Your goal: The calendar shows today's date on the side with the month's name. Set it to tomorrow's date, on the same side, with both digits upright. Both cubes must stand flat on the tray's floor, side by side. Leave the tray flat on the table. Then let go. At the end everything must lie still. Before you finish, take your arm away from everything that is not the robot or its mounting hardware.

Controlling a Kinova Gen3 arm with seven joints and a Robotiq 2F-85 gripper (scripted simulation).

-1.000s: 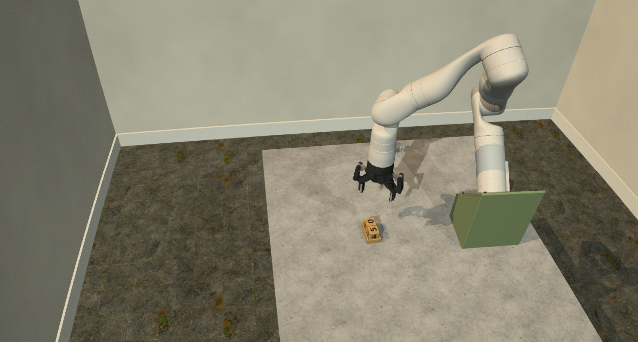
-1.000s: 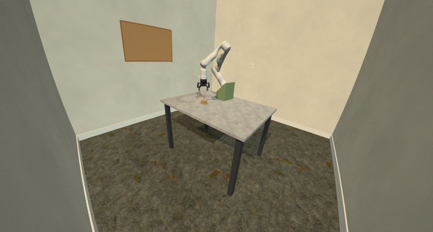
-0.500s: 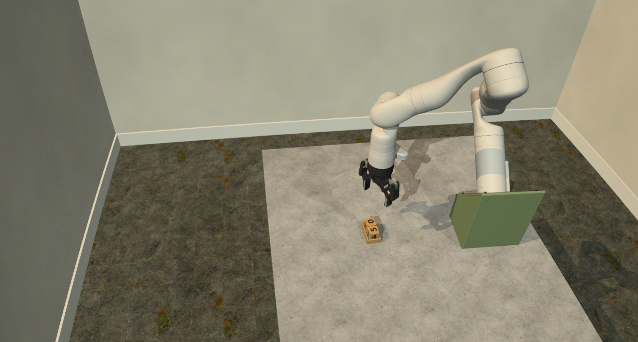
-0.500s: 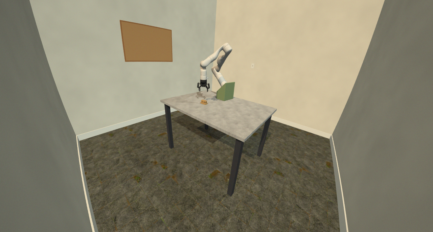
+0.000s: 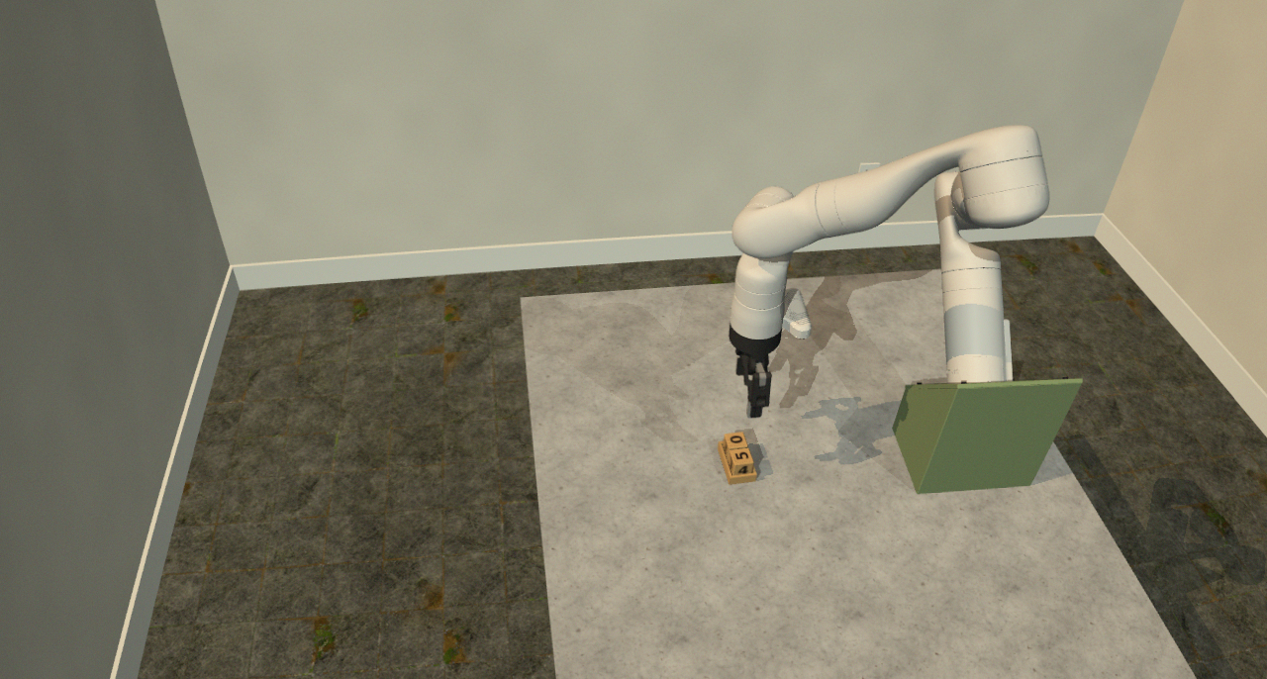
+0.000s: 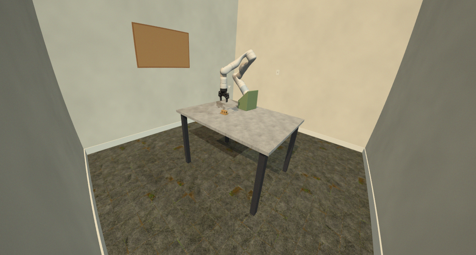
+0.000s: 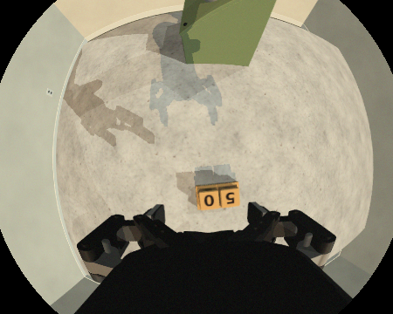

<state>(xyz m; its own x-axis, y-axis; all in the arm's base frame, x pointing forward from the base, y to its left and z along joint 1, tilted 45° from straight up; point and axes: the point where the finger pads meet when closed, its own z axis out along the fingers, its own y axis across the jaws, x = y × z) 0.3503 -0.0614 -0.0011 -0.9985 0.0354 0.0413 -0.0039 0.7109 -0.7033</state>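
My hand is 130 mm above the wooden tray, 20 mm to the right of it and 10 mm short of it.
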